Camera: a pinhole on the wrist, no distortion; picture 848 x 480 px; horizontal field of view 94.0 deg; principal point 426.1 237.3 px. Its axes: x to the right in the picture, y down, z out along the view. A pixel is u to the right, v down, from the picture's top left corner.
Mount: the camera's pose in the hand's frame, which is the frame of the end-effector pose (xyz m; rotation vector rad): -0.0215 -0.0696 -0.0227 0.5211 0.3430 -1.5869
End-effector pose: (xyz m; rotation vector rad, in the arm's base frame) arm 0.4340 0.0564 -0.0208 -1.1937 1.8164 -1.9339
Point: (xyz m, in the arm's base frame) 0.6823 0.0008 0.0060
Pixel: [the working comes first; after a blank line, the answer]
In the camera's frame: -0.0908 -0.0662 0.2219

264 119
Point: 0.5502 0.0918 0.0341
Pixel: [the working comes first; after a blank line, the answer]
In the camera's frame: -0.0109 -0.0453 0.0815

373 18
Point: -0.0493 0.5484 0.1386
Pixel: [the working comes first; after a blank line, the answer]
In the camera's frame: 0.3577 0.0086 -0.5818

behind the camera
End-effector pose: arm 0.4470 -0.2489 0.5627 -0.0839 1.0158 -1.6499
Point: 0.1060 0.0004 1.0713
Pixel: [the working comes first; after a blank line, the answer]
In the camera's frame: 0.4399 -0.2360 0.3141

outside the picture
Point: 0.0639 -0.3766 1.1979
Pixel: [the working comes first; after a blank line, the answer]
In the camera's frame: 0.3930 0.0671 0.5707

698 284
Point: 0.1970 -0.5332 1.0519
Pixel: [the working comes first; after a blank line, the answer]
In the camera's frame: 0.1875 0.2007 0.5116

571 392
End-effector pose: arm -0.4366 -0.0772 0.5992 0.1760 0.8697 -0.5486
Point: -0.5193 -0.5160 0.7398
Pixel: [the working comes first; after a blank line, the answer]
In the camera's frame: 0.1897 0.0906 0.3621

633 336
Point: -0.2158 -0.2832 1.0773
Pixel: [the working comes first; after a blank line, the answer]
In the camera's frame: -0.2642 -0.0970 0.5001

217 161
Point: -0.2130 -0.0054 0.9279
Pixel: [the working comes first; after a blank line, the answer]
In the camera's frame: -0.3741 -0.1278 0.2060

outside the picture
